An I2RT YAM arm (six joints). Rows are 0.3 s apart.
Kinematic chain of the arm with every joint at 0, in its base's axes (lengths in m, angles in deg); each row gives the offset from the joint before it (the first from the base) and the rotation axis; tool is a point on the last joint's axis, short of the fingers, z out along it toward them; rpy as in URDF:
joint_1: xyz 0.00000 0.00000 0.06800 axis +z
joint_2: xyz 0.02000 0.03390 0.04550 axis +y
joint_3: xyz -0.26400 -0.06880 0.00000 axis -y
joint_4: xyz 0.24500 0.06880 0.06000 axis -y
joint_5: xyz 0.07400 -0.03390 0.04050 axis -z
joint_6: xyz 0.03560 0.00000 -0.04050 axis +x
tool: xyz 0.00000 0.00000 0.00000 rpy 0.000 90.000 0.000
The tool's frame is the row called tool.
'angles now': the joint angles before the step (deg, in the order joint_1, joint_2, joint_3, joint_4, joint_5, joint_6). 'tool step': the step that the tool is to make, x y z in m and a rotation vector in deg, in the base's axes. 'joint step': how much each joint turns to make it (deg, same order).
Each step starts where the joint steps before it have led.
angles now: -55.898 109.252 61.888 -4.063 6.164 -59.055
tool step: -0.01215 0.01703 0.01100 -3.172 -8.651 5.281
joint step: -0.877 -6.150 -7.906 9.238 -8.163 -0.887
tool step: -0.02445 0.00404 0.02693 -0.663 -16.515 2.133
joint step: -4.387 -6.947 -5.375 8.616 -13.722 6.747
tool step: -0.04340 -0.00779 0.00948 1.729 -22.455 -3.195
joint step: -8.529 -2.025 -7.014 19.934 -14.162 18.008
